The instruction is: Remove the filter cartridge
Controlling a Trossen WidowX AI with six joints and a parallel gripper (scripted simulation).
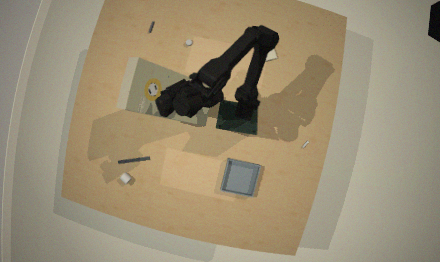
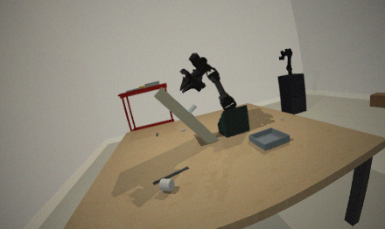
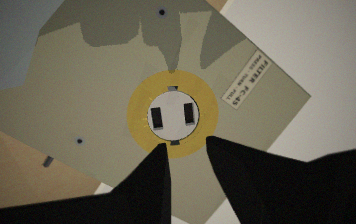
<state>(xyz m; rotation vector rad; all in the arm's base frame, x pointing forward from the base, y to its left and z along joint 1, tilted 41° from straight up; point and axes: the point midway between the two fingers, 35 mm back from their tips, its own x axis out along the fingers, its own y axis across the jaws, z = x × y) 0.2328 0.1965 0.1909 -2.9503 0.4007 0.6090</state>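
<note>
Right now my gripper tip is 6 cm short of the filter cartridge and 4 cm above it. The rest, counted from my gripper tip: grey knob (5 cm ahead, 27 cm to the right, 31 cm below); then white block (32 cm behind, 35 cm to the right, 31 cm below); then grey tray (38 cm behind, 25 cm to the left, 30 cm below).
</note>
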